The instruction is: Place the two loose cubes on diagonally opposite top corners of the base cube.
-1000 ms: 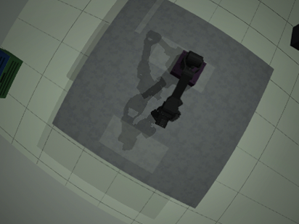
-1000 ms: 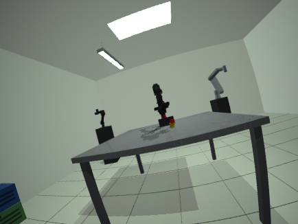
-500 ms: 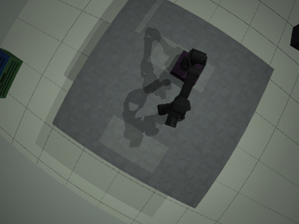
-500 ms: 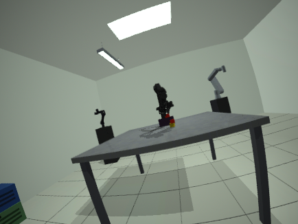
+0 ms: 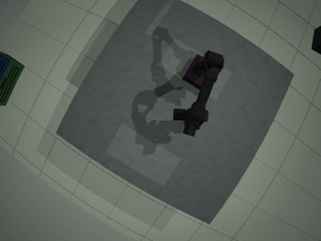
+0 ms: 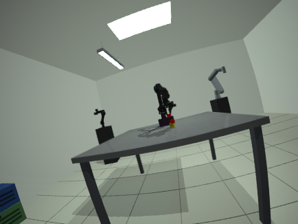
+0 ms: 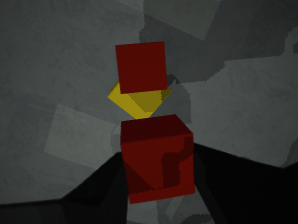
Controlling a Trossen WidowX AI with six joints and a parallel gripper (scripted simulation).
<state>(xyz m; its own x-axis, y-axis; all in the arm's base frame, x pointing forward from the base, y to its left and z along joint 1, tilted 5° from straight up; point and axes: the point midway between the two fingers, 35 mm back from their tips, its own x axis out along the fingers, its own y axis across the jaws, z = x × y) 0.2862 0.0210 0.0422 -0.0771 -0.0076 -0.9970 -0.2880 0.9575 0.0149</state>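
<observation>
Right now the yellow cube is 2 cm ahead of my gripper tip, 1 cm to the left of it and 10 cm below it.
</observation>
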